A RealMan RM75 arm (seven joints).
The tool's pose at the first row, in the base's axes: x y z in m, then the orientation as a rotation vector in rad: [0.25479, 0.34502, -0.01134, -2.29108, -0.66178, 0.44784]
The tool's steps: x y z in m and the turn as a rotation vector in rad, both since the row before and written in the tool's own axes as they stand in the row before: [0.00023, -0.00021, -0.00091, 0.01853, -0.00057, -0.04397]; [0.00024, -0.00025, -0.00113, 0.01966, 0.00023, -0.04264]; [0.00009, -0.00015, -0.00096, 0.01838, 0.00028, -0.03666]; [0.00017, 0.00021, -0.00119, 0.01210, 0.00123, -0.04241]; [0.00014, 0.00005, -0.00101, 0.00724, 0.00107, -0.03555]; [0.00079, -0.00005, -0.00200, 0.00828, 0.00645, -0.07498]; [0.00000, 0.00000, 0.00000, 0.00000, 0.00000, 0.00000]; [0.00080, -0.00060, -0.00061, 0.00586, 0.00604, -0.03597]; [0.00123, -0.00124, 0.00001, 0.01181, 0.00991, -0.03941]
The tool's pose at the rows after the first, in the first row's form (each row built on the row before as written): [0.25535, 0.34480, -0.01059, -2.25455, -0.70407, 0.43211]; [0.25601, 0.34448, -0.00966, -2.21701, -0.74329, 0.41638]; [0.25650, 0.34409, -0.00891, -2.18293, -0.77581, 0.40318]; [0.25732, 0.34342, -0.00830, -2.15155, -0.81556, 0.38409]; [0.25796, 0.34291, -0.00769, -2.12747, -0.84942, 0.36708]; [0.25954, 0.34232, -0.00635, -2.08171, -0.91962, 0.32413]; [0.25954, 0.34232, -0.00635, -2.08171, -0.91962, 0.32413]; [0.26011, 0.34277, -0.00543, -2.05730, -0.95031, 0.30115]; [0.26030, 0.34412, -0.00434, -2.02509, -0.97965, 0.27483]
